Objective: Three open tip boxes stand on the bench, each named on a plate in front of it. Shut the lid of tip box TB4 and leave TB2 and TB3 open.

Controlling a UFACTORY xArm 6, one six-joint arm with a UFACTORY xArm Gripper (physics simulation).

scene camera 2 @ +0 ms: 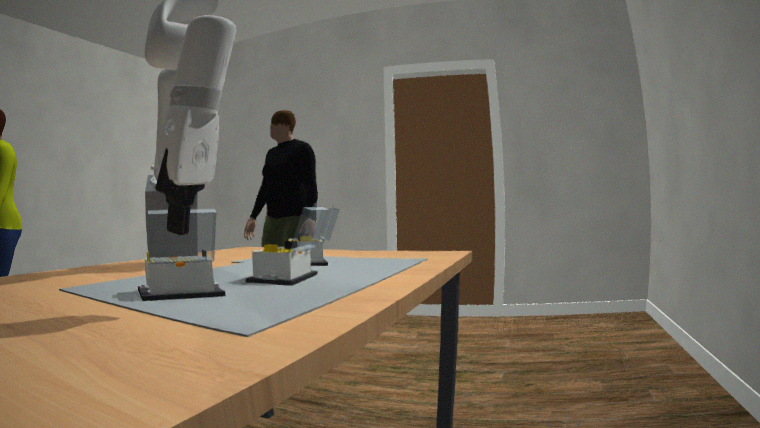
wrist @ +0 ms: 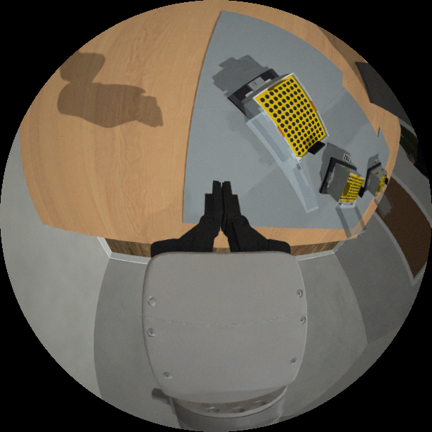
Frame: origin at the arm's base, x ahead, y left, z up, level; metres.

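Seen in the pictures: gripper, fingertip midpoint: (scene camera 2: 177,232).
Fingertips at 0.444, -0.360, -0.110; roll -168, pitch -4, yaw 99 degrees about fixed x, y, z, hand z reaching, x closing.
A point is followed by its place in that frame, as x, y, z.
Tip box TB4 (scene camera 2: 179,276) @(0.363, -0.291, -0.188) (wrist: 292,112) is the nearest white box with a yellow tip rack; its name plate cannot be read here. Its see-through lid (scene camera 2: 205,228) @(0.419, -0.272, -0.108) (wrist: 277,152) stands open, raised from the box's hinge side. My gripper (scene camera 2: 178,230) @(0.444, -0.360, -0.110) (wrist: 219,191) is shut and empty. In the wrist view it is to the left of the lid, on its outer side, apart from it. In the scene view its tips overlap the lid, above the box. TB2 (scene camera 2: 280,265) @(0.415, -0.055, -0.189) (wrist: 345,185) and TB3 (scene camera 2: 317,254) @(0.328, 0.238, -0.197) (wrist: 376,180) stand farther along, with open lids.
The boxes stand on a grey mat (scene camera 2: 239,313) @(0.519, -0.312, -0.224) (wrist: 215,150) on the wooden table (scene camera 2: 79,361) @(0.523, -0.589, -0.227) (wrist: 140,190). A grey robot base (scene camera 2: 154,200) @(0.016, -0.076, -0.050) (wrist: 385,90) is behind TB4. A person in black (scene camera 2: 289,175) stands beyond the table. Shadows fall on the table.
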